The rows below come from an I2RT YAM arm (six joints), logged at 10 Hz.
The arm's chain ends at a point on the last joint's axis. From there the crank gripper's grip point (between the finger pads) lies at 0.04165 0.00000 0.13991 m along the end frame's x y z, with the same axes.
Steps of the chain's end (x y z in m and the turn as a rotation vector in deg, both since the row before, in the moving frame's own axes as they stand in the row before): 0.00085 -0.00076 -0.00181 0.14 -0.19 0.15; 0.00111 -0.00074 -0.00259 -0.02 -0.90 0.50; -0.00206 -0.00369 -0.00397 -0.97 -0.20 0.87; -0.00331 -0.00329 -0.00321 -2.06 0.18 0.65; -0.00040 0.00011 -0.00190 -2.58 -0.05 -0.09
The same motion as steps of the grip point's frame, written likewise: 0.00039 -0.00099 -0.00167 0.14 -0.19 0.15; -0.00109 -0.00034 -0.00195 -0.02 -0.90 0.50; -0.00257 -0.00069 -0.00385 -0.97 -0.20 0.87; -0.00290 0.00221 -0.00344 -2.06 0.18 0.65; -0.00052 0.00634 -0.00200 -2.58 -0.05 -0.09
